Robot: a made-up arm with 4 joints.
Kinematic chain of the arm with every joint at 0, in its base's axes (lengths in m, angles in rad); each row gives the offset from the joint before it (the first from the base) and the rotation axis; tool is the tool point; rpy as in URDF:
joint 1: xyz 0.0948 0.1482 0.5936 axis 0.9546 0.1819 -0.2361
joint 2: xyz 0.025 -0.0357 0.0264 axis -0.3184 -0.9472 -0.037
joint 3: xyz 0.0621 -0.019 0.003 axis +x
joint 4: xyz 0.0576 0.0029 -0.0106 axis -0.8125 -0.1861 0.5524
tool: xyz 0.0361 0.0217 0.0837 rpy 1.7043 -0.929 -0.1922
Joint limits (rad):
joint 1: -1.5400..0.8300
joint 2: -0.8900..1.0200
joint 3: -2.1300..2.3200
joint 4: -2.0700..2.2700
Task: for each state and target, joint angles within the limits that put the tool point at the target. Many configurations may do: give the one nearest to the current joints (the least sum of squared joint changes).
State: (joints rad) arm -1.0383 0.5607 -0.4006 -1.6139
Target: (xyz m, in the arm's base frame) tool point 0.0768 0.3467 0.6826
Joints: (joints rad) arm -1.5400 0.9202 -0.5276 -1.3079
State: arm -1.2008 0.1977 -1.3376 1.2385
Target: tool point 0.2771 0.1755 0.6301
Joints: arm -0.9448 0.3426 -2.0935 0.3702
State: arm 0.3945 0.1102 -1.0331 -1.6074
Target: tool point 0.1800 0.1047 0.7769
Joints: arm -0.0393 0.6225 -1.2856 -1.5900
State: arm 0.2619 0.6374 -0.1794 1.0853
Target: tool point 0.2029 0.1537 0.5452
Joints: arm 0.4548 0.0430 -0.8099 1.5257
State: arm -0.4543 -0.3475 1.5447 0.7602
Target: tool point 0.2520 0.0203 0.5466
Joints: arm 0.1018 -0.5785 1.9267 0.4392
